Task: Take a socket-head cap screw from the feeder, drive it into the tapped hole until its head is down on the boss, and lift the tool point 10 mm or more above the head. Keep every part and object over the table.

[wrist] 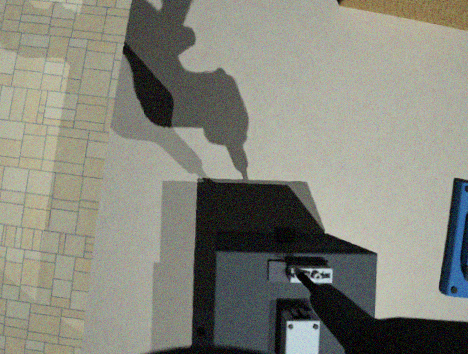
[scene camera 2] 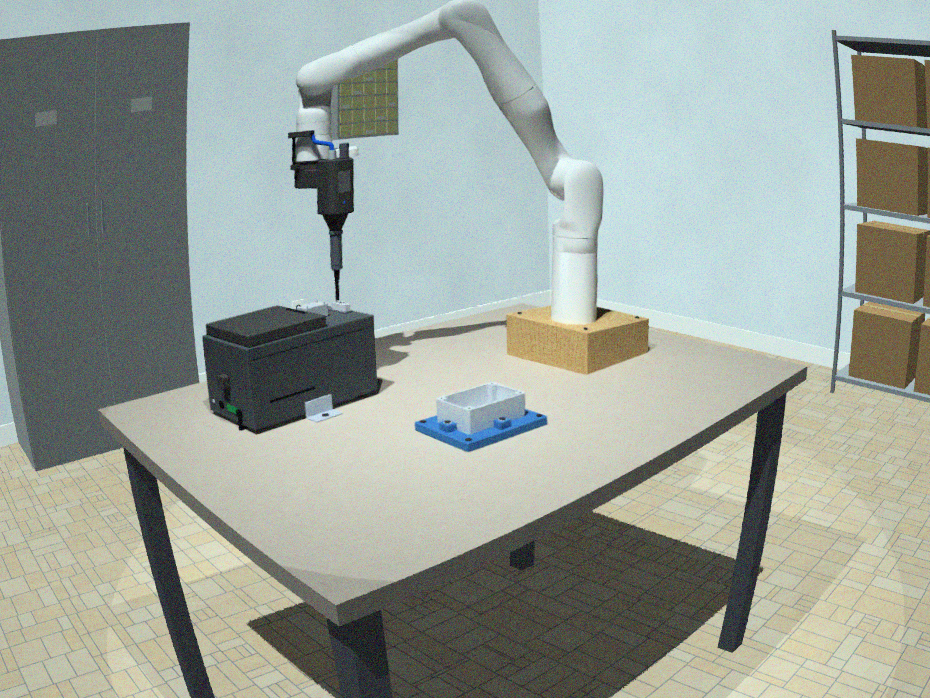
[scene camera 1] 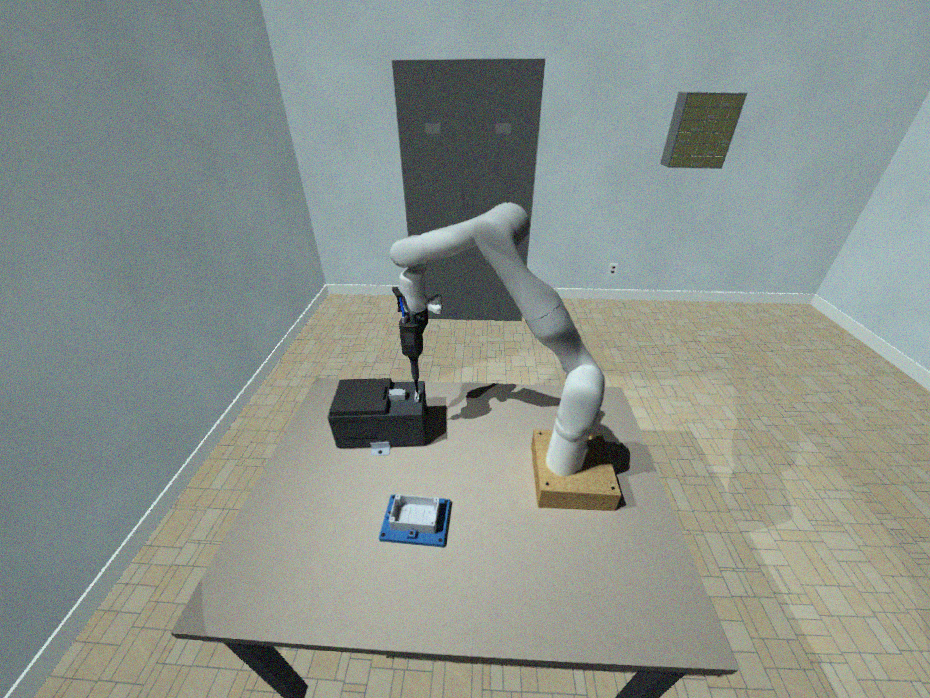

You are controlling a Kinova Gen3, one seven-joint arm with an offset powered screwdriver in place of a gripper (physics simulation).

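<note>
My gripper, the black powered screwdriver (scene camera 1: pixel 416 389) (scene camera 2: pixel 337 299) (wrist: pixel 298 270), points down with its thin bit at the left end of the light pick-up block (scene camera 2: pixel 340 306) (wrist: pixel 325 276) on top of the dark screw feeder (scene camera 1: pixel 375 429) (scene camera 2: pixel 300 375) (wrist: pixel 245 300). Small dark and bright shapes show in that block in the wrist view; whether a screw is on the bit is too small to tell. The white open housing (scene camera 1: pixel 415 526) (scene camera 2: pixel 455 416) sits upright on the blue fixture plate (scene camera 1: pixel 398 536) (scene camera 2: pixel 488 440) (wrist: pixel 454 250), apart from the tool. The tapped hole cannot be made out.
A second light block (scene camera 1: pixel 396 392) (wrist: pixel 302 340) stands on the feeder beside the bit. A small light bracket (scene camera 1: pixel 380 449) (scene camera 2: pixel 321 413) lies in front of the feeder. The arm stands on a wooden base (scene camera 1: pixel 578 498) (scene camera 2: pixel 548 345) (wrist: pixel 430 9) at the table's right.
</note>
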